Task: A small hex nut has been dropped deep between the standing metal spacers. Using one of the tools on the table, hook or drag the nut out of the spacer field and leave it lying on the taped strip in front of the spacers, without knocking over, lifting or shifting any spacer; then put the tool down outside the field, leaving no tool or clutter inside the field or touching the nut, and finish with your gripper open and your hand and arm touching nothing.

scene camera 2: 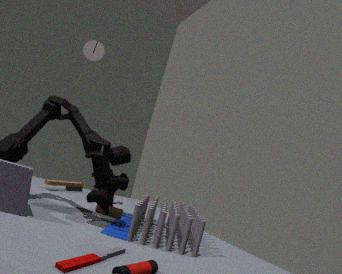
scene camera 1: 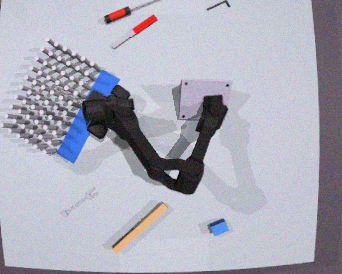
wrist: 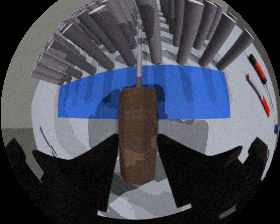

Labels:
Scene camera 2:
gripper
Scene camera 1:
blue taped strip
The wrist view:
gripper
brown-handled hook tool: held by the gripper
blue taped strip

